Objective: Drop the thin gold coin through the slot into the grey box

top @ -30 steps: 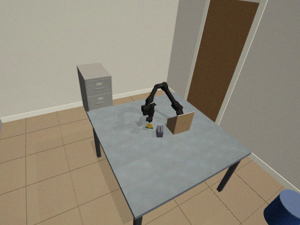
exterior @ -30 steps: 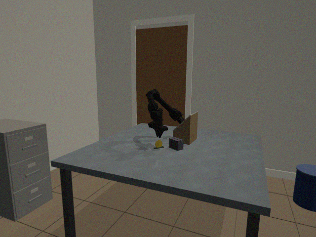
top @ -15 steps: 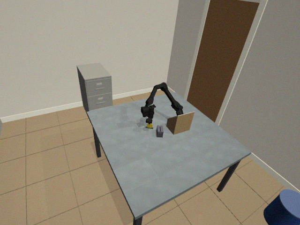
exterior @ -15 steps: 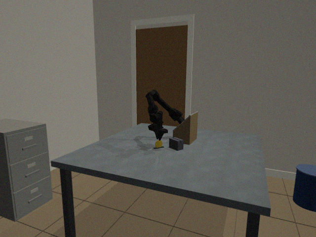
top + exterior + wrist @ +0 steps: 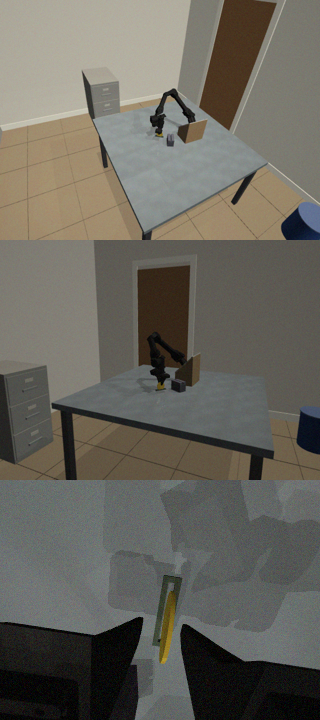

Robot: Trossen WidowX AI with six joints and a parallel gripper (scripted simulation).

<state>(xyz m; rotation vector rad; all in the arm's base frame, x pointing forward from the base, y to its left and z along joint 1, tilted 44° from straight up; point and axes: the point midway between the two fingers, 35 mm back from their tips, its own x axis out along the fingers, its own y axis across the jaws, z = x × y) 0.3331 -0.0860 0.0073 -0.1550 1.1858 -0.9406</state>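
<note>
Right now my gripper tip is 10 mm past the gold coin and 10 mm above it.
</note>
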